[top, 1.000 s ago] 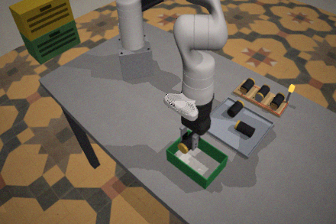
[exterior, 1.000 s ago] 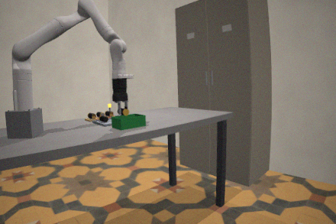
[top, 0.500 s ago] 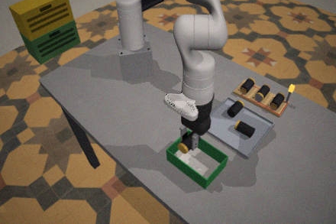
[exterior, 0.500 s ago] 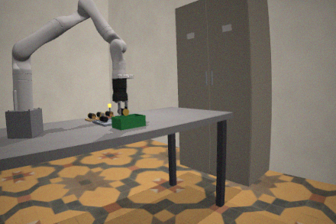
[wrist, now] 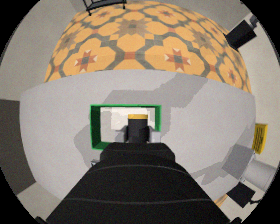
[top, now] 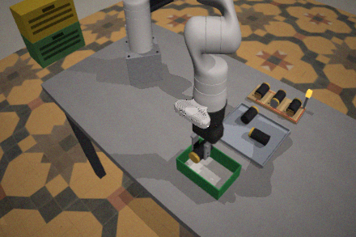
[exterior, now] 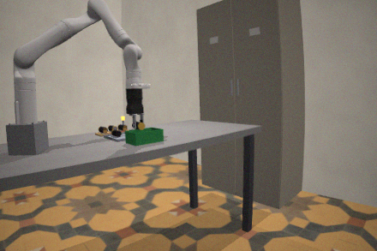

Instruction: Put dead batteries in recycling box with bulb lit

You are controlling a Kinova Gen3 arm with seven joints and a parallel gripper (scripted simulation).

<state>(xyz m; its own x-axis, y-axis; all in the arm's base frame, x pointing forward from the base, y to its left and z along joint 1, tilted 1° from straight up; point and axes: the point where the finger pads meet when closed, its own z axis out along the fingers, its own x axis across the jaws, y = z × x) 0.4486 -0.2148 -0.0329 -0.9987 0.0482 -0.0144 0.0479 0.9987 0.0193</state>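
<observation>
The green recycling box lies 80 mm below my hand and 30 mm ahead of it.
</observation>
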